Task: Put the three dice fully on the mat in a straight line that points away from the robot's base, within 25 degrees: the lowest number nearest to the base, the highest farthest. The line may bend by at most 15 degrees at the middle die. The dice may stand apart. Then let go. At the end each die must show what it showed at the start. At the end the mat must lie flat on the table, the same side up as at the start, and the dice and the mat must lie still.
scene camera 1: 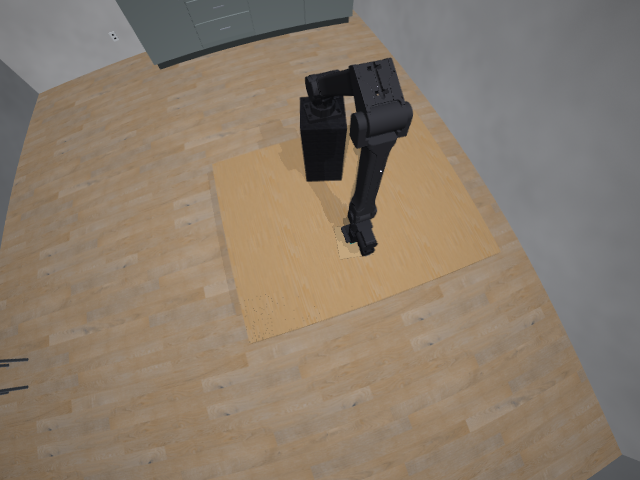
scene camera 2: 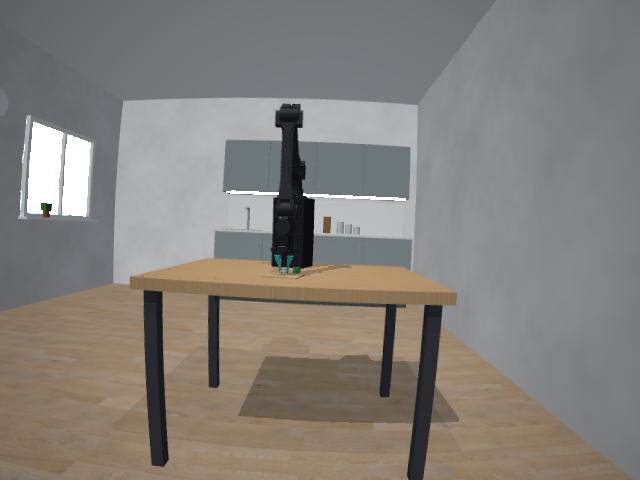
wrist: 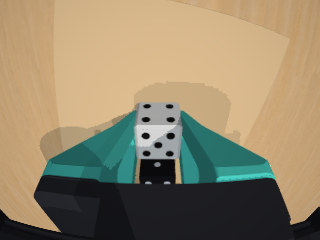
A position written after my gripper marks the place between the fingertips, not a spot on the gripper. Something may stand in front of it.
I see my gripper (wrist: 158, 119), a mat (wrist: 219, 68), a white die (wrist: 158, 128) and a black die (wrist: 152, 171).
